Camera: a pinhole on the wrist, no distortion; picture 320 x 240 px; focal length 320.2 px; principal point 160.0 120.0 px. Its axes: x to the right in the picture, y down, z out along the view. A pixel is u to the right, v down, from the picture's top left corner.
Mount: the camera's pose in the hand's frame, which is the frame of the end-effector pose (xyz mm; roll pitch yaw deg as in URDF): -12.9 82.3 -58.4 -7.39 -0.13 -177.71
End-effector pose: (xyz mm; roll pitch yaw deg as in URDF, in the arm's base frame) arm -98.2 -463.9 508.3 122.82 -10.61 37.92
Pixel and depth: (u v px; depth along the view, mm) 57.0 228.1 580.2
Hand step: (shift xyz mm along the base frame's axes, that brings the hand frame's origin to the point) 398.6 -90.0 -375.3
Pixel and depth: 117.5 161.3 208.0
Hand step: 105.7 -92.1 -48.9
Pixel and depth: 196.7 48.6 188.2
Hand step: 73.5 -153.1 4.0
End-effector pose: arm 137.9 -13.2 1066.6 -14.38 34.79 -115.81
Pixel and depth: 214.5 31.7 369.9
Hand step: 146.6 -177.1 272.7
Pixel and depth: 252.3 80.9 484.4
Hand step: 115.0 -170.1 413.3
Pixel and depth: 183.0 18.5 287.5
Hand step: 134.4 -158.2 182.2
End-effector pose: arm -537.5 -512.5 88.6 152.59 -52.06 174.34
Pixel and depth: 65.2 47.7 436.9
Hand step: -265.1 320.6 -83.6
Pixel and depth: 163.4 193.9 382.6
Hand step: -219.6 116.4 -192.9
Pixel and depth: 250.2 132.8 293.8
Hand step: -80.7 141.6 -191.4
